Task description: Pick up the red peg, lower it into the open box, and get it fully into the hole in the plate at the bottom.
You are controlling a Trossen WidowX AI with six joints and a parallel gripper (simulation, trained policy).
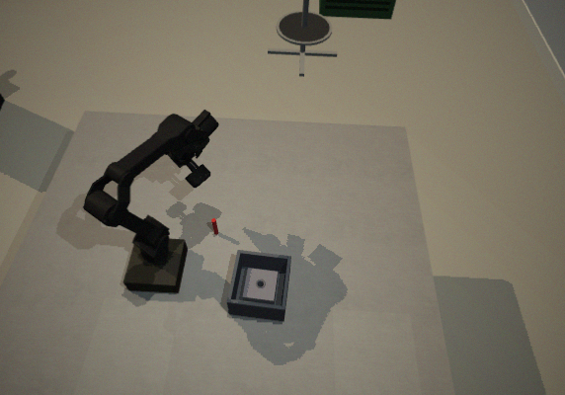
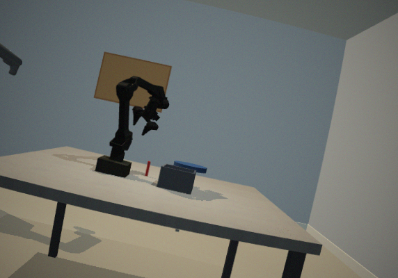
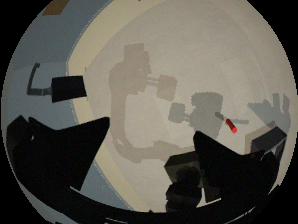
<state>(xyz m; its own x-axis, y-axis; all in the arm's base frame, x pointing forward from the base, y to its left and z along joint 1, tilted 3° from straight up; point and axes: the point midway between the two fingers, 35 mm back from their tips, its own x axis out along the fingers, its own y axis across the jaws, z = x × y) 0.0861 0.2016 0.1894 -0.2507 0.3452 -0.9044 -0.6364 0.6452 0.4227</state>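
Now: the red peg 90 mm ahead of my gripper tip, 110 mm to the right of it and 180 mm below it. From my gripper tip the other things lie so: dark grey box 220 mm ahead, 330 mm to the right, 200 mm below; then grey plate 220 mm ahead, 330 mm to the right, 180 mm below.
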